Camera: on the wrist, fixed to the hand. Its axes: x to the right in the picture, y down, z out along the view.
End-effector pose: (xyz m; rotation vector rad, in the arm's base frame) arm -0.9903 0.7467 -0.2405 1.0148 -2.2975 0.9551
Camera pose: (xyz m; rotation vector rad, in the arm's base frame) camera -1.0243 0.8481 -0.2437 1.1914 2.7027 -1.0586
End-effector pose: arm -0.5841 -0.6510 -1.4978 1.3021 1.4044 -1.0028
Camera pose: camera -0.5148 -0.5824 -1.4538 1.7182 0.2069 0.3203
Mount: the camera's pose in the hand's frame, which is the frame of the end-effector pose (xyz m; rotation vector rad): -0.0270 0.0771 -0.0691 -0.2279 0.1338 1.5850
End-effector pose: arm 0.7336 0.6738 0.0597 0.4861 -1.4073 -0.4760
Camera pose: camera 0.8016 0.7548 0.0760 -0.7953 -1.1811 0.6744
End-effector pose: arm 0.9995 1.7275 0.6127 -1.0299 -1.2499 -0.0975
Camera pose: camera 1.0841 1.7122 0.5490 -1.8994 -0.0371 0.9063
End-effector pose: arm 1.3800 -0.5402 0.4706 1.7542 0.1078 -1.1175
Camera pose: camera 1.4492 -0.5132 0.5476 1.1198 -0.8903 0.1861
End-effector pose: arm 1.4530 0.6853 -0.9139 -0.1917 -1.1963 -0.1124
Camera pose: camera 1.5208 0.7460 -0.9702 -1.2405 -0.6216 1.1057
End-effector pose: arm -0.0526 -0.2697 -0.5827 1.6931 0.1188 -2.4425
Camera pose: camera 0.0344 -0.3320 -0.5796 1.0326 -0.6397 -1.0509
